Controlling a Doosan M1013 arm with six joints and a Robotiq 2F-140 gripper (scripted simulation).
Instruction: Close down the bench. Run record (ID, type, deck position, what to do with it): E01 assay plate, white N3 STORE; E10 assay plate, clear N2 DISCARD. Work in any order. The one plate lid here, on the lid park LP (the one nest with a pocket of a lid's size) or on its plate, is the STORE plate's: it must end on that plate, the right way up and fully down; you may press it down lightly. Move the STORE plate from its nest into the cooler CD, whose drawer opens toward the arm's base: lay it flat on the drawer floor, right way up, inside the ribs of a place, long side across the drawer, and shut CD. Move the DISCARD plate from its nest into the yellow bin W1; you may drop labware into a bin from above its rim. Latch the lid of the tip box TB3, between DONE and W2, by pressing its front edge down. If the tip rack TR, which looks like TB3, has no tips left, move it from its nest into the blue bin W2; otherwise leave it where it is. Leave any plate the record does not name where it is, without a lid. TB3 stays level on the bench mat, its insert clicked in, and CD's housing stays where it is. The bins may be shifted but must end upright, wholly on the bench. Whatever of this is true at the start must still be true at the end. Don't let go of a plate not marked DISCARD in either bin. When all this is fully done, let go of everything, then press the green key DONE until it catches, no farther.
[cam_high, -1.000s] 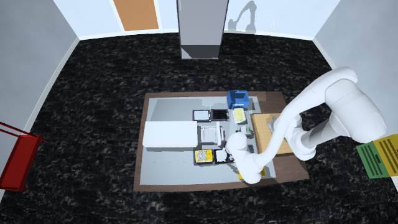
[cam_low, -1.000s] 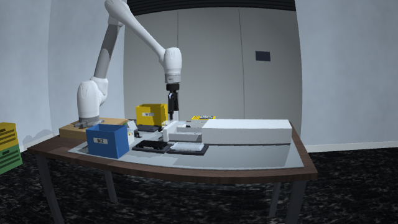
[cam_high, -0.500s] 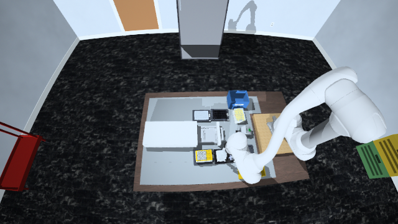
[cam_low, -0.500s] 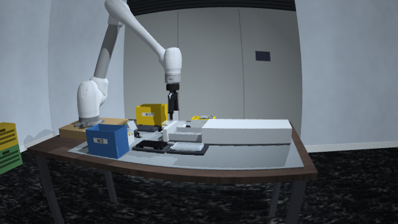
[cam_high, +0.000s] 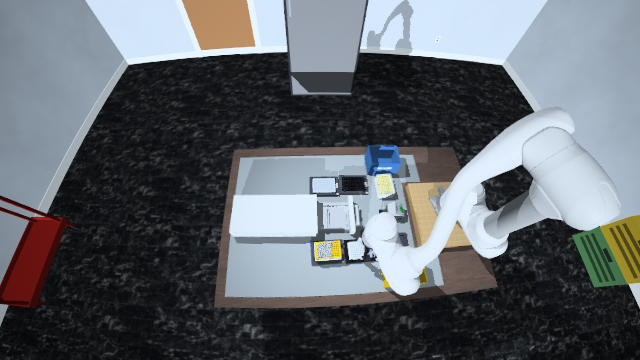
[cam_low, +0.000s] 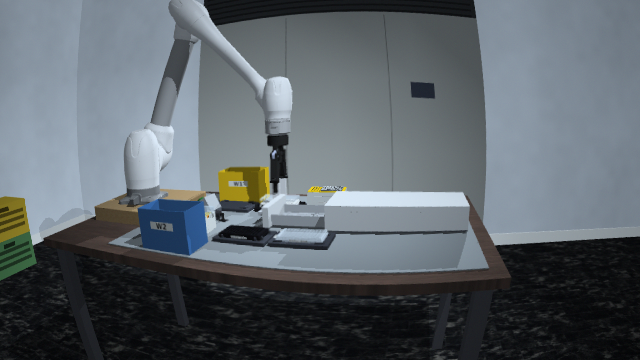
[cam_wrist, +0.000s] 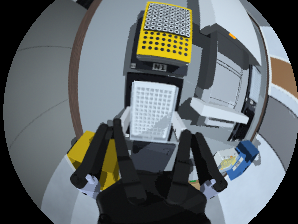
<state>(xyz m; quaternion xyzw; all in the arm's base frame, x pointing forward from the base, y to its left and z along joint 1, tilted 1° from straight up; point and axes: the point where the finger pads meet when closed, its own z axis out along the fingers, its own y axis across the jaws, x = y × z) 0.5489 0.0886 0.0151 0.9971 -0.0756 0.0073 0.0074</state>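
The white well plate lies 40 mm below my hand. The rest, counted from my hand: black nest (50 mm below); yellow tip rack TR (160 mm ahead, 40 mm to the right, 10 mm below); grey plate lid (20 mm below).
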